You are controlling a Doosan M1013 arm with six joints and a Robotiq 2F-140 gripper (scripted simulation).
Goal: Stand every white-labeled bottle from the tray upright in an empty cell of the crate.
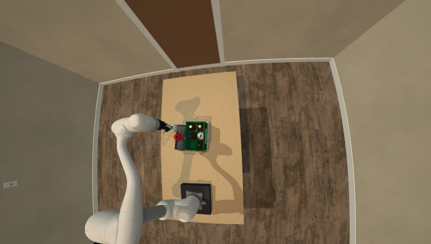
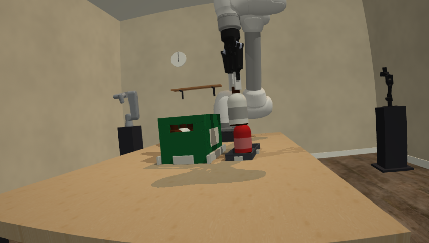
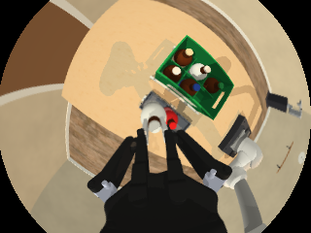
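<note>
My hand is 90 mm above the white-labeled bottle. The rest, counted from my hand: dark tray 280 mm below, 90 mm behind; green crate 210 mm to the right, 210 mm below, 60 mm behind; red-labeled bottle 210 mm below, 90 mm behind.
</note>
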